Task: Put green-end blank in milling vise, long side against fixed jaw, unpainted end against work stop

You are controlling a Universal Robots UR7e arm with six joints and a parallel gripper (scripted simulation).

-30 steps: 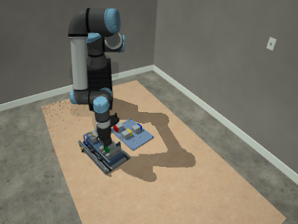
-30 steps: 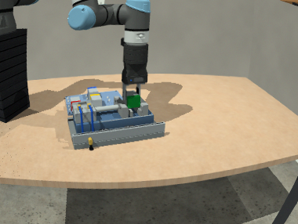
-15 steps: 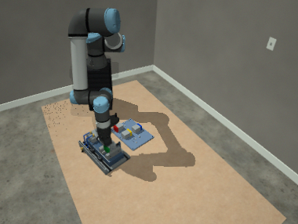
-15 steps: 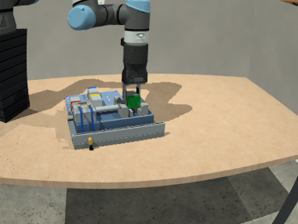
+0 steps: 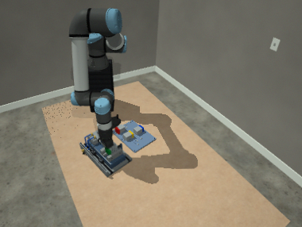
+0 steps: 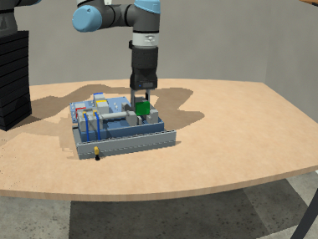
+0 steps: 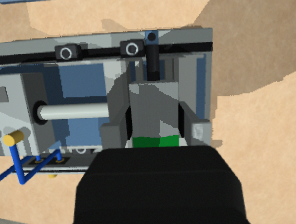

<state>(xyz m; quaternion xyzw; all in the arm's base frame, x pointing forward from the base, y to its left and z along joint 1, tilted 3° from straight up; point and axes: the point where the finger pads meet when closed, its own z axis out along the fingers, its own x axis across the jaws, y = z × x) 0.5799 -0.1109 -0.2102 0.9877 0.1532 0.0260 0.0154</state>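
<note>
The green-ended blank is 20 mm below my hand. From my hand the other things lie so: piston rod 80 mm behind, 30 mm to the right, 40 mm below; then work stop rod 10 mm behind, 40 mm to the left, 30 mm below; then fixed jaw 30 mm ahead, 10 mm to the left, 40 mm below.
</note>
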